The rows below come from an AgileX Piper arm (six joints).
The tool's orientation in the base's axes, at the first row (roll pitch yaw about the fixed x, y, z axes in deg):
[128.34 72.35 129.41]
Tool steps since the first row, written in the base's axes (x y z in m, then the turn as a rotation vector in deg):
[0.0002 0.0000 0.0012 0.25 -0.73 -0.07]
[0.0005 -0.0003 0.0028 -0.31 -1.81 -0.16]
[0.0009 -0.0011 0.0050 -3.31 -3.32 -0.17]
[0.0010 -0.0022 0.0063 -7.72 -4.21 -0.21]
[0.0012 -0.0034 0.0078 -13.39 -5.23 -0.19]
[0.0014 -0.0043 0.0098 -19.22 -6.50 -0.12]
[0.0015 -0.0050 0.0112 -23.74 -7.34 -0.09]
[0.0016 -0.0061 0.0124 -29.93 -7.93 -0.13]
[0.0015 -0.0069 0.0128 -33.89 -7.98 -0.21]
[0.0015 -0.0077 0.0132 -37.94 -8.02 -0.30]
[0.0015 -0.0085 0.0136 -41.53 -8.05 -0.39]
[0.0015 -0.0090 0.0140 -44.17 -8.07 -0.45]
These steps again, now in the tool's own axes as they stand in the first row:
[-0.0012 0.0003 0.0000 -0.15 -0.72 0.23]
[-0.0028 0.0004 0.0000 -0.21 -1.80 -0.35]
[-0.0052 0.0001 -0.0001 0.02 -3.28 -3.35]
[-0.0067 -0.0006 -0.0003 0.70 -4.18 -7.71]
[-0.0085 -0.0014 -0.0004 1.53 -5.19 -13.32]
[-0.0106 -0.0018 -0.0006 2.29 -6.43 -19.11]
[-0.0121 -0.0022 -0.0008 2.94 -7.26 -23.58]
[-0.0136 -0.0030 -0.0010 4.03 -7.88 -29.67]
[-0.0141 -0.0037 -0.0012 4.85 -7.96 -33.55]
[-0.0147 -0.0043 -0.0013 5.71 -8.04 -37.50]
[-0.0152 -0.0050 -0.0014 6.48 -8.11 -41.01]
[-0.0157 -0.0054 -0.0015 7.04 -8.16 -43.59]

